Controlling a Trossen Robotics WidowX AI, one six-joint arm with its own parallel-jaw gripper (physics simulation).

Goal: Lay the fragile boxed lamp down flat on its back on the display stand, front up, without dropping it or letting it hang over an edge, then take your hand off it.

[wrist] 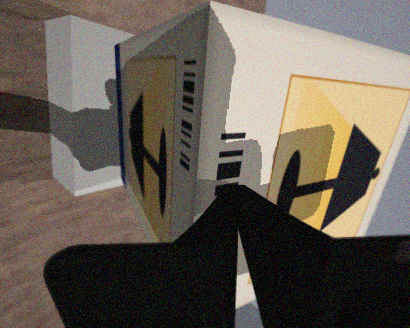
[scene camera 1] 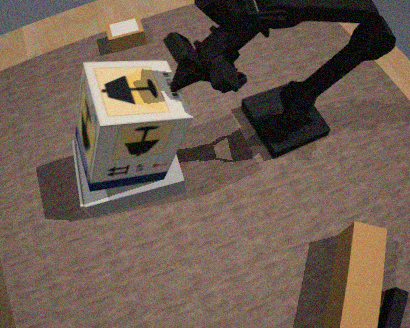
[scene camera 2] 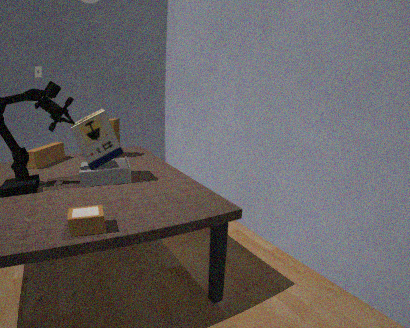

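Seen in the pictures: gripper, fingertip midpoint: point(wrist: 235, 194) point(scene camera 1: 171, 89) point(scene camera 2: 74, 124); arm's base at its link origin: point(scene camera 1: 290, 124) point(scene camera 2: 22, 179).
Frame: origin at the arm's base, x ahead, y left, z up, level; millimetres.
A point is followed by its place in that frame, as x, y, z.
Observation:
The boxed lamp point(scene camera 1: 142, 145) @(400, 66, 208) point(scene camera 2: 97, 137) @(426, -97, 189) point(wrist: 260, 65) @(316, 44, 252), white with yellow lamp pictures and a blue band at its foot, is tilted on the grey-white display stand point(scene camera 1: 145, 196) @(430, 80, 6) point(scene camera 2: 107, 176) @(460, -113, 5) point(wrist: 61, 160) @(324, -74, -1). In the scene camera 2 view it leans toward the arm, its lower edge on the arm's side down at the stand and its far lower edge raised. My gripper point(scene camera 1: 175, 88) @(314, -12, 252) point(scene camera 2: 73, 123) @(314, -12, 252) point(wrist: 235, 194) @(314, -12, 252) is shut and empty. Its tips are at the box's upper edge on the arm's side, by the barcode; exact contact is hidden.
A small orange block with a white top point(scene camera 1: 125, 35) @(359, -484, 22) point(scene camera 2: 86, 220) @(358, -571, 14) lies on the table point(scene camera 1: 200, 260) @(351, 262, -37) point(scene camera 2: 160, 205) @(640, -416, -36). A long orange block point(scene camera 1: 365, 275) @(41, 439, 73) point(scene camera 2: 47, 155) @(75, 418, 22) stands on the other side. The arm's black base point(scene camera 1: 280, 135) @(43, 24, 1) point(scene camera 2: 20, 186) @(23, -126, 3) is beside the stand.

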